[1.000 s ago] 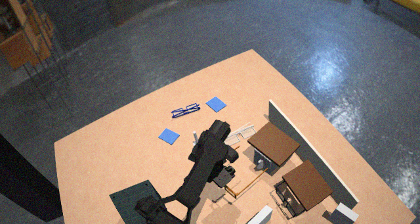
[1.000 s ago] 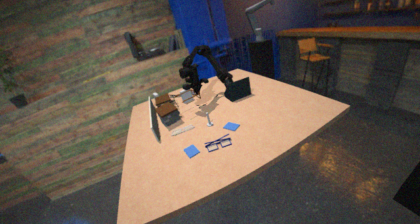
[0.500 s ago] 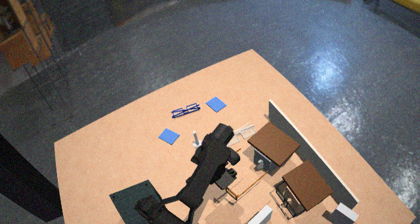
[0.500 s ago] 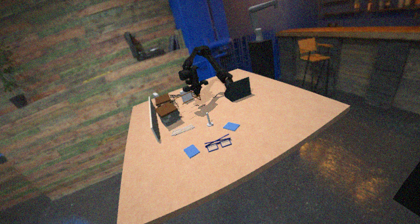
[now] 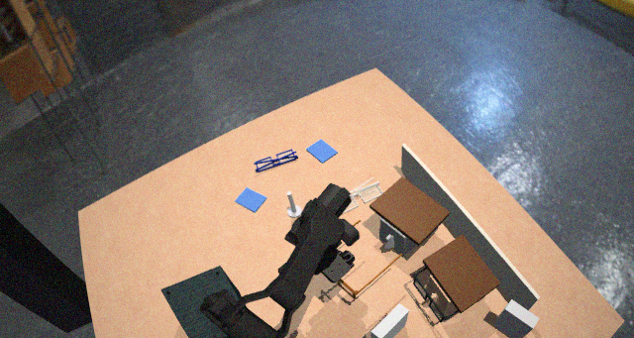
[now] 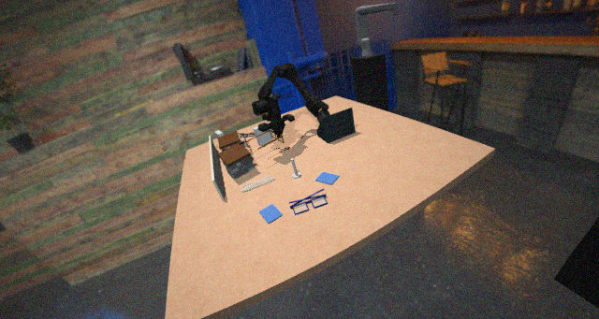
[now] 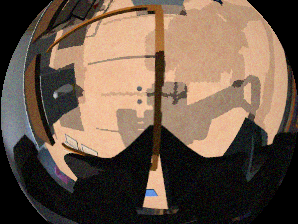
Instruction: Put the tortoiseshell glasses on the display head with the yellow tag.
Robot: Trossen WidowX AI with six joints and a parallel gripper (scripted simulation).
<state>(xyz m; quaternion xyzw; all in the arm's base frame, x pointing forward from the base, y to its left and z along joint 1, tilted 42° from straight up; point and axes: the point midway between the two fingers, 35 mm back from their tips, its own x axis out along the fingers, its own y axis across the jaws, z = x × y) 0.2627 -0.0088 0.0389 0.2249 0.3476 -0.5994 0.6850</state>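
My gripper tip is 220 mm short of the grey display head, 30 mm above it and 10 mm to the right of it. Round my gripper tip: short grey post 250 mm to the left, 60 mm below, 30 mm ahead; long upright panel 360 mm ahead, 90 mm to the right, 30 mm below.
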